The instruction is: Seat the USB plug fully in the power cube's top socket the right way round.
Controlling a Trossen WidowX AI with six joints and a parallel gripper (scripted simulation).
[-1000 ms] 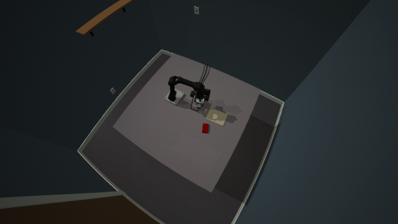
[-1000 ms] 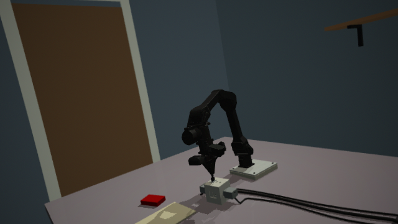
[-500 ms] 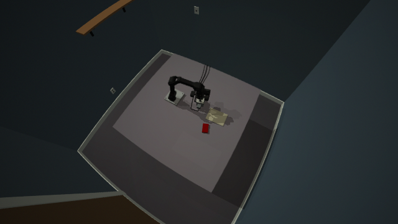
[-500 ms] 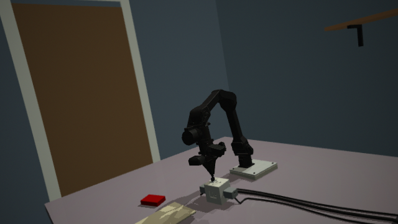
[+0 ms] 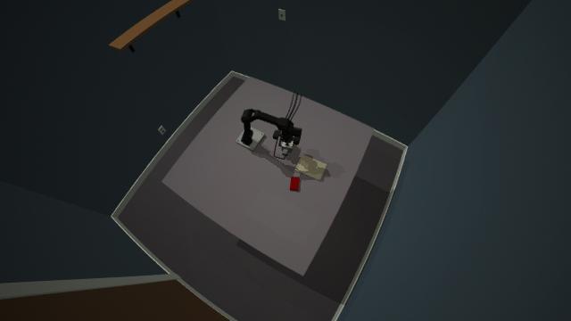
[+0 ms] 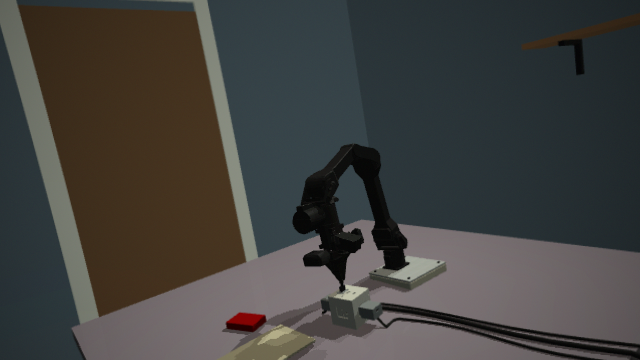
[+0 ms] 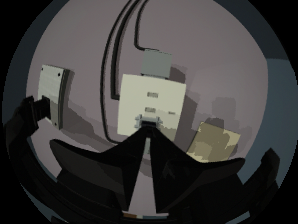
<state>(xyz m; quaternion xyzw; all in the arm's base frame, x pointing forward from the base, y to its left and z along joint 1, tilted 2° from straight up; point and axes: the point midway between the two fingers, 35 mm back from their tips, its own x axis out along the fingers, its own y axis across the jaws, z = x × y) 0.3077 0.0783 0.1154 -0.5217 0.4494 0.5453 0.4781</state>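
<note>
Right now my gripper tip is 20 mm above the USB plug. Round my gripper tip: red block 230 mm to the right, 170 mm ahead, 100 mm below; flat beige pad 220 mm ahead, 100 mm below, 60 mm to the right.
</note>
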